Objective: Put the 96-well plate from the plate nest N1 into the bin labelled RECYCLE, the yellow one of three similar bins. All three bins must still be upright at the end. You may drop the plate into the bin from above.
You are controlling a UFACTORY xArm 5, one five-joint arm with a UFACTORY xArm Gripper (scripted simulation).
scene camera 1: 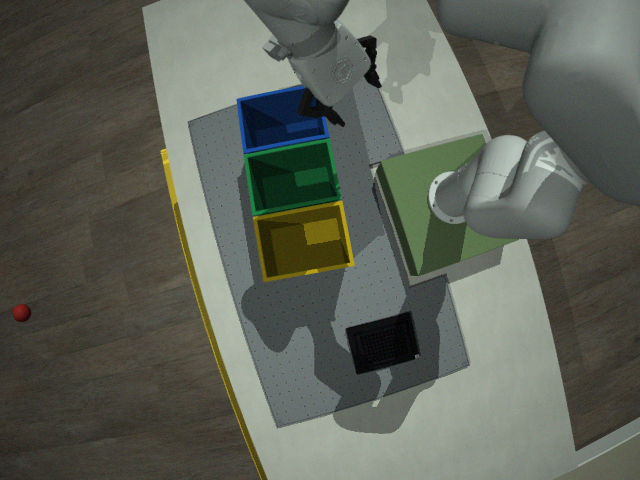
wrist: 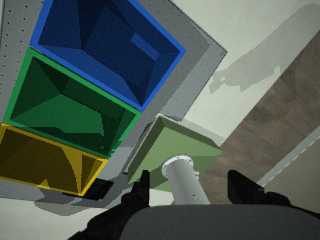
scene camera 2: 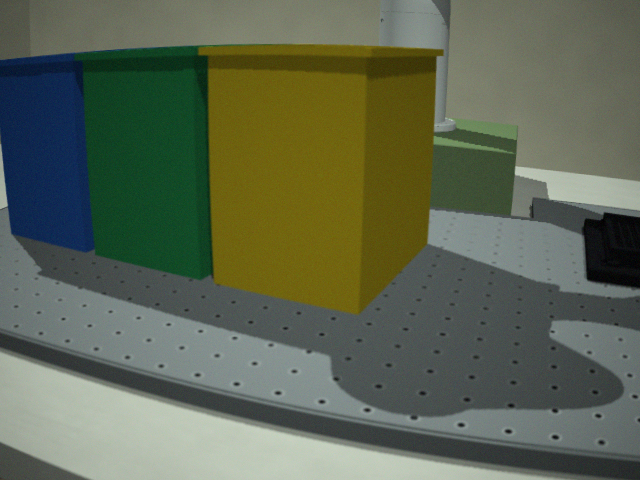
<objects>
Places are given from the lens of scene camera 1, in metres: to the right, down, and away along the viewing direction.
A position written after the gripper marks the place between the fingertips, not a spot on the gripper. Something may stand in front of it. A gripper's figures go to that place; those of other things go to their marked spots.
gripper (scene camera 1: 357, 103): 0.06, -0.23, 0.58
blue bin (scene camera 1: 270, 120): -0.12, -0.30, 0.86
green bin (scene camera 1: 298, 173): -0.05, -0.17, 0.89
yellow bin (scene camera 1: 308, 240): -0.03, 0.00, 0.88
black plate nest (scene camera 1: 390, 320): 0.17, 0.20, 0.85
</objects>
